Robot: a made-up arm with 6 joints. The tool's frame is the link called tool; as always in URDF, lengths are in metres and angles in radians. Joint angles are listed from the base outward.
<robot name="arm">
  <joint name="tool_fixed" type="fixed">
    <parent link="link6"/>
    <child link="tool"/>
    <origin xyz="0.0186 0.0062 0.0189" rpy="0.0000 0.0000 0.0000"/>
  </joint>
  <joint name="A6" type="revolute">
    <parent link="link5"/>
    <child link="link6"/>
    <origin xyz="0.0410 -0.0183 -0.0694" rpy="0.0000 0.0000 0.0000"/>
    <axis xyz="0 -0.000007 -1"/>
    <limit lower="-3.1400" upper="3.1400"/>
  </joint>
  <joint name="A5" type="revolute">
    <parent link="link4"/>
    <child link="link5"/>
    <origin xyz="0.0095 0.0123 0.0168" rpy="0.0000 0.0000 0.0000"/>
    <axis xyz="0 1 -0.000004"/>
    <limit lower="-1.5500" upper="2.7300"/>
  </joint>
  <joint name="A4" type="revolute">
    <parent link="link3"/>
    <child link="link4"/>
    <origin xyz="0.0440 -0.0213 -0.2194" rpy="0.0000 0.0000 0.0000"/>
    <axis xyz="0 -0.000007 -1"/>
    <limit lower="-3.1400" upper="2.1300"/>
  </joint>
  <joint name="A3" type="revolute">
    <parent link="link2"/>
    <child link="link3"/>
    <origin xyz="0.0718 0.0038 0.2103" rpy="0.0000 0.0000 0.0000"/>
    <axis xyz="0 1 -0.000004"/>
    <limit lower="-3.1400" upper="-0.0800"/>
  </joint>
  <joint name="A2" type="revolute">
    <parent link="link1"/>
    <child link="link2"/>
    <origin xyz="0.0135 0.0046 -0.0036" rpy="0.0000 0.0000 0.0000"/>
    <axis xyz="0 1 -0.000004"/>
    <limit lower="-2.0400" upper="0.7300"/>
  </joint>
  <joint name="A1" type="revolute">
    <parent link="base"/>
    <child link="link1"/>
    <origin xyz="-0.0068 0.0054 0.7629" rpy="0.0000 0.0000 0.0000"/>
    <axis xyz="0 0 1"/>
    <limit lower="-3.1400" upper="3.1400"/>
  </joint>
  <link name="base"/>
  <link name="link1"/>
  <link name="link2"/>
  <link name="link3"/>
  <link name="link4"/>
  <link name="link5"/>
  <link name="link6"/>
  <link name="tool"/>
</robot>
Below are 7 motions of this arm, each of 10 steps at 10 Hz.
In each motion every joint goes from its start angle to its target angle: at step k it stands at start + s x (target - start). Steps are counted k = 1, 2, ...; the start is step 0. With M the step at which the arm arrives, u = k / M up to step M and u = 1 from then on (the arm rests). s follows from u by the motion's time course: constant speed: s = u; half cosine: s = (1 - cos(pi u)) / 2; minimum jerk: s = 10 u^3 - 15 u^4 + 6 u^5.
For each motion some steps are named. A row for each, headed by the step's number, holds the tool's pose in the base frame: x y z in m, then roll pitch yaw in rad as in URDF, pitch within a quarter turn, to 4 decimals.
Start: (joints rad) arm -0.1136 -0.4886 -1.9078 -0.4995 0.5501 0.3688
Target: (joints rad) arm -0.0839 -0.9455 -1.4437 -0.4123 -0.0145 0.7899
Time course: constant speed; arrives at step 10
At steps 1, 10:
1: 0.0876 -0.0065 1.2350 2.9877 -1.1945 2.9541
10: -0.0317 0.0085 1.2019 2.8222 -0.6787 -2.7320

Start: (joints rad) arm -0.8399 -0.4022 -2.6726 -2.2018 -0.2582 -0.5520
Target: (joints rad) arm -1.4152 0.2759 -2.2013 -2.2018 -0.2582 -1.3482
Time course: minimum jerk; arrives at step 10
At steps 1, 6, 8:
1: 0.0401 0.0152 1.2175 3.0311 0.2897 -0.4719
6: 0.1166 -0.2501 1.1193 2.6914 0.9499 -1.5242
8: 0.0875 -0.3369 1.0428 2.1356 1.0682 -2.2308

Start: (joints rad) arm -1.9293 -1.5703 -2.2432 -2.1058 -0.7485 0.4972
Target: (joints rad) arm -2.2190 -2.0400 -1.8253 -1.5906 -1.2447 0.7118
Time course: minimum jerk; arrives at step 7
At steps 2, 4, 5, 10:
2: 0.1876 0.2852 0.9581 2.7594 0.6569 -0.7206
4: 0.2347 0.2702 0.8749 2.8323 1.0322 -0.6935
5: 0.2507 0.2592 0.8371 2.9019 1.2030 -0.6594
10: 0.2590 0.2510 0.8132 2.9831 1.3122 -0.6059

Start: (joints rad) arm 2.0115 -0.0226 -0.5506 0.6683 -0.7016 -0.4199
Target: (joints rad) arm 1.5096 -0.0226 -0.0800 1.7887 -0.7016 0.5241
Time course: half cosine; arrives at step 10
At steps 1, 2, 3, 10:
1: -0.0693 0.2911 0.8579 -0.0443 -1.1778 1.5829
2: -0.0500 0.2883 0.8494 0.1492 -1.1239 1.2752
3: -0.0207 0.2800 0.8362 0.3363 -1.0192 0.8981
10: 0.0969 0.1157 0.7715 0.4764 -0.5135 -0.9670

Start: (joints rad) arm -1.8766 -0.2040 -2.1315 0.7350 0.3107 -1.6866
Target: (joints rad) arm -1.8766 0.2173 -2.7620 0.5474 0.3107 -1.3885
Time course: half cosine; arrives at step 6
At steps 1, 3, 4, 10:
1: -0.0818 -0.1630 1.2126 -2.1548 -0.4108 0.1887
3: -0.0851 -0.1786 1.2166 -2.2447 -0.4224 0.2349
4: -0.0864 -0.1861 1.2146 -2.2982 -0.4269 0.2641
10: -0.0874 -0.1922 1.2095 -2.3529 -0.4295 0.2952

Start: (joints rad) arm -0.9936 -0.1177 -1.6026 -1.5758 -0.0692 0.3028
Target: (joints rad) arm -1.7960 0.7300 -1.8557 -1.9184 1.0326 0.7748
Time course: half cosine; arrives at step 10
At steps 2, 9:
2: 0.1990 -0.2550 1.0435 -1.6696 -0.3121 0.4949
9: -0.1149 -0.4654 0.8084 -1.6034 -0.2225 -1.1203

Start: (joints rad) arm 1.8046 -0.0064 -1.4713 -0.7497 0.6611 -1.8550
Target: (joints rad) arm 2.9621 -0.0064 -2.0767 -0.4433 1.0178 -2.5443
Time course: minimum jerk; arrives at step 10
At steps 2, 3, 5, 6, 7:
2: -0.1041 0.3374 0.9927 -0.5284 0.9348 -2.4105
3: -0.1402 0.3213 1.0079 -0.5190 0.9575 -2.2699
5: -0.2339 0.2409 1.0540 -0.4764 1.0224 -1.7935
6: -0.2660 0.1844 1.0770 -0.4443 1.0550 -1.5165
7: -0.2815 0.1334 1.0952 -0.4105 1.0828 -1.2701

